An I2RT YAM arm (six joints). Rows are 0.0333 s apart.
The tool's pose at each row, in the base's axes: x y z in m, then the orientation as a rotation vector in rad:
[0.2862, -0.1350, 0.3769, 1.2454, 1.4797, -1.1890]
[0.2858, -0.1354, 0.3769, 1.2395, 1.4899, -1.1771]
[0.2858, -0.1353, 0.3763, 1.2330, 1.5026, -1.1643]
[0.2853, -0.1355, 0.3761, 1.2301, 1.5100, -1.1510]
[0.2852, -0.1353, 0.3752, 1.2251, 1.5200, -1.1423]
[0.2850, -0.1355, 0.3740, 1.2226, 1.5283, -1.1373]
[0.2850, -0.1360, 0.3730, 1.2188, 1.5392, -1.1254]
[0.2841, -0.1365, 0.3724, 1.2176, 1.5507, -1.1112]
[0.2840, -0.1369, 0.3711, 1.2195, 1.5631, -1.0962]
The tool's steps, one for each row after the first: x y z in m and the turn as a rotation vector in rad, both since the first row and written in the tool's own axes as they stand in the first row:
[0.0000, -0.0004, 0.0004, -0.0125, 0.0047, -0.0019]
[0.0006, -0.0003, 0.0004, -0.0262, 0.0109, -0.0051]
[0.0008, -0.0008, 0.0006, -0.0375, 0.0161, -0.0037]
[0.0017, -0.0008, 0.0006, -0.0473, 0.0208, -0.0069]
[0.0029, -0.0008, 0.0010, -0.0530, 0.0254, -0.0103]
[0.0038, -0.0007, 0.0017, -0.0643, 0.0321, -0.0122]
[0.0044, -0.0015, 0.0023, -0.0757, 0.0413, -0.0127]
[0.0056, -0.0015, 0.0029, -0.0860, 0.0531, -0.0124]

